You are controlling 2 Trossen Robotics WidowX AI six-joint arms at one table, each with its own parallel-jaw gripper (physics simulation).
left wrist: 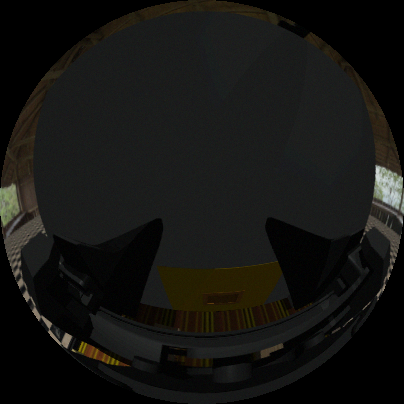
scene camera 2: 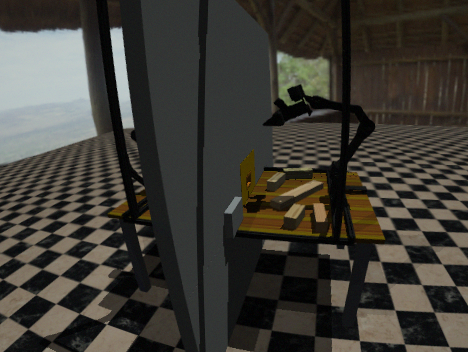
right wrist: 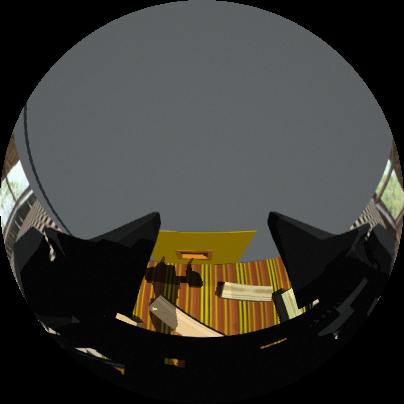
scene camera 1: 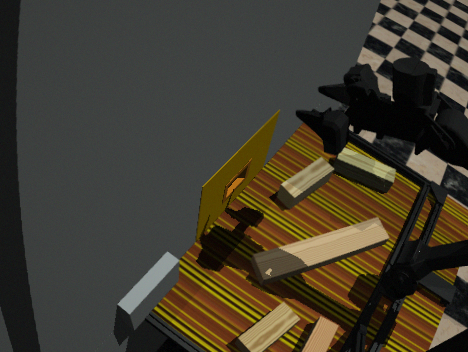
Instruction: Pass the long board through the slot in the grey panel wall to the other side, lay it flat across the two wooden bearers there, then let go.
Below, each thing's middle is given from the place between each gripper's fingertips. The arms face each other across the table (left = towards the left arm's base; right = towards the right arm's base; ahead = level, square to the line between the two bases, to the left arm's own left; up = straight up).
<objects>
My right hand is 34 cm past the grey block (scene camera 1: pixel 137 304), 12 cm to the right of it and 31 cm above it.
The grey block is 34 cm behind my left hand, 30 cm below it and 10 cm to the right of it.
</objects>
